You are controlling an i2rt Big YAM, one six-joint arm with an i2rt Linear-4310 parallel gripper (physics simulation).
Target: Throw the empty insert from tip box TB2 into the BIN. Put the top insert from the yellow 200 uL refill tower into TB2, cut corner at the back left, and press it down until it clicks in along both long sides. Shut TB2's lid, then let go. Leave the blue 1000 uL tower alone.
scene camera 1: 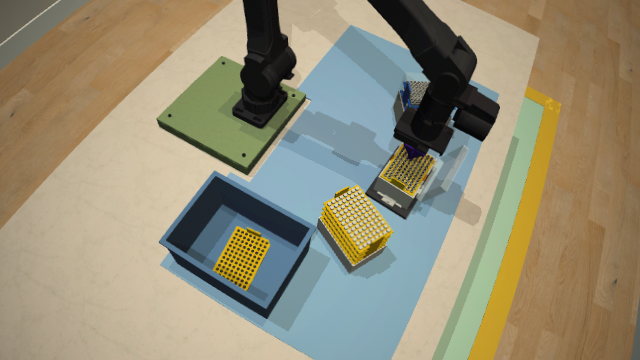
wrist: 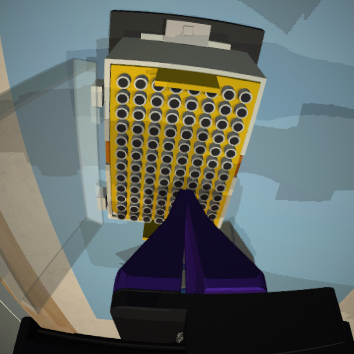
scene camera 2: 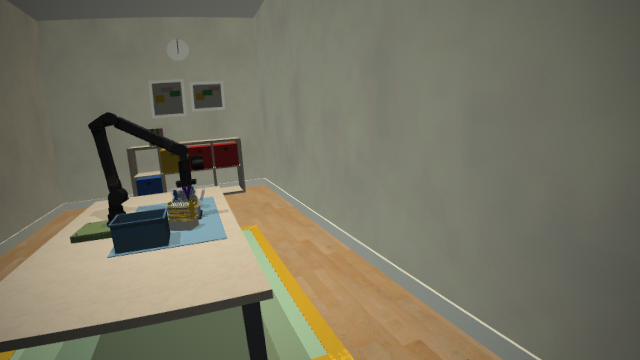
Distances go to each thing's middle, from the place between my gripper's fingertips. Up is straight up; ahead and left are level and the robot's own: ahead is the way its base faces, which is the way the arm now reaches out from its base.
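Measured from the clear lid point(wrist: 58, 192), my hand is 70 mm short of it, 10 mm to the left of it and 10 mm below it. There is also the dark blue bin point(scene camera 1: 218, 189), which is 330 mm to the right of my hand, 200 mm behind it and 30 mm below it.
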